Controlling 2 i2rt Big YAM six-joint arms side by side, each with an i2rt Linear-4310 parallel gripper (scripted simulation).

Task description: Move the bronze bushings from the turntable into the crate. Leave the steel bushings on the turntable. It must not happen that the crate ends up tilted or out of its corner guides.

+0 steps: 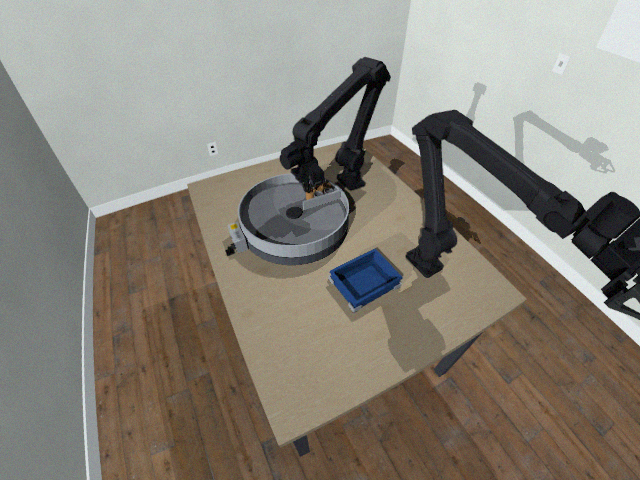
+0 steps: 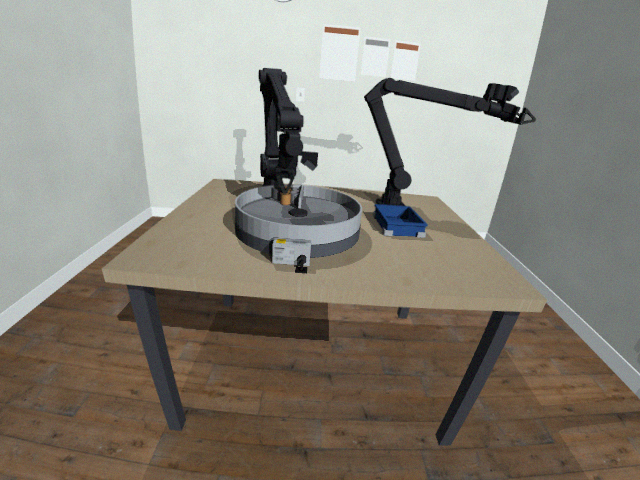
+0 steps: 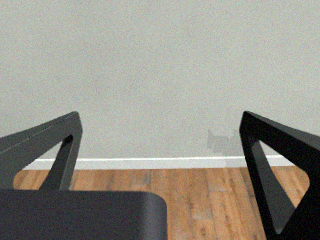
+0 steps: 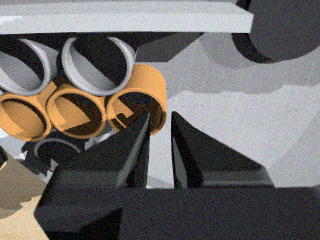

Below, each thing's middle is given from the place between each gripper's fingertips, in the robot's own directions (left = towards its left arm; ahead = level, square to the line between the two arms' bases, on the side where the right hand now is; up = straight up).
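My right gripper is 8 cm above the blue crate (image 1: 368, 272), and it is also 2 cm past the crate and 42 cm to the right of it. Counted from my left hand, the blue crate is 43 cm below, 56 cm to the right and 25 cm ahead.
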